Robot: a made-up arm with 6 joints. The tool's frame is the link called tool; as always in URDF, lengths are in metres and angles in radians.
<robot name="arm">
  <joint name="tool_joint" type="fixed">
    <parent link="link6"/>
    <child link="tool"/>
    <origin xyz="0 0 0" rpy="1.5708 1.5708 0"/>
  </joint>
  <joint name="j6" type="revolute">
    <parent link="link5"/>
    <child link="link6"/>
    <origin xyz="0 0 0.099" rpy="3.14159 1.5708 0"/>
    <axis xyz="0 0 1"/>
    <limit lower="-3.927" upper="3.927"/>
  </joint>
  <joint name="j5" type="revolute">
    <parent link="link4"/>
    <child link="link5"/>
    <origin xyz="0 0 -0.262" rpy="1.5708 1.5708 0"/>
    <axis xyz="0 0 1"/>
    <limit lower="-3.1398" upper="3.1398"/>
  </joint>
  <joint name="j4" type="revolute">
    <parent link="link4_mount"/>
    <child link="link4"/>
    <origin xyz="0 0 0" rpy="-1.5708 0 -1.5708"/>
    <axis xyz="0 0 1"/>
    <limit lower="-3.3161" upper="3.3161"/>
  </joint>
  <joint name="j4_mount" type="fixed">
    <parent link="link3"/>
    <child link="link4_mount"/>
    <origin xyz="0 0 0"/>
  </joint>
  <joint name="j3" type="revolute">
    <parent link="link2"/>
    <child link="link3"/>
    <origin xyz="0.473 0 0" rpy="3.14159 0 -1.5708"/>
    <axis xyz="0 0 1"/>
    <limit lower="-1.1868" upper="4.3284"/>
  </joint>
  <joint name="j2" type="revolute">
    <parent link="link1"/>
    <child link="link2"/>
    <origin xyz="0 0 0" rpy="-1.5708 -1.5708 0"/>
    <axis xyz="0 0 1"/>
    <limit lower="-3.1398" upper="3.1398"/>
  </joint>
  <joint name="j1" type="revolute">
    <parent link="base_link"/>
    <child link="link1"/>
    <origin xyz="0 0 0.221"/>
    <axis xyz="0 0 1"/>
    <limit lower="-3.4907" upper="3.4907"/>
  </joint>
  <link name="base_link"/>
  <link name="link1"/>
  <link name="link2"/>
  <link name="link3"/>
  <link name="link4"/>
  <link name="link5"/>
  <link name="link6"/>
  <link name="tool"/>
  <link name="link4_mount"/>
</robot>
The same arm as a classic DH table. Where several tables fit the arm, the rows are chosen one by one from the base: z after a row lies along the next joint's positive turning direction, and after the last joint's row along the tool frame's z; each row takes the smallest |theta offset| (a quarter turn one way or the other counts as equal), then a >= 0, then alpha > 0; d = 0 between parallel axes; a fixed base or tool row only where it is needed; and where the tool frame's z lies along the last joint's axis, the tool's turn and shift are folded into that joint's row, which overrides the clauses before.
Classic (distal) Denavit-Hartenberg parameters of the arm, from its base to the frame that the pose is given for. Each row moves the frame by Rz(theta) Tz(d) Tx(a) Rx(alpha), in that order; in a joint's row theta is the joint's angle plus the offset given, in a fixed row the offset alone. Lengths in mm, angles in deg.
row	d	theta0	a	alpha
j1	221.0	0.00	0.0	-90.00
j2	0.0	-90.00	473.0	180.00
j3	0.0	0.00	0.0	-90.00
j4	-262.0	0.00	0.0	90.00
j5	99.0	0.00	0.0	-90.00
j6	0.0	90.00	0.0	90.00
tool (fixed)	0.0	-90.00	0.0	0.00
Joint limits (deg, base to tool): -200.00..200.00 -179.90..179.90 -68.00..248.00 -190.00..190.00 -179.90..179.90 -225.00..225.00

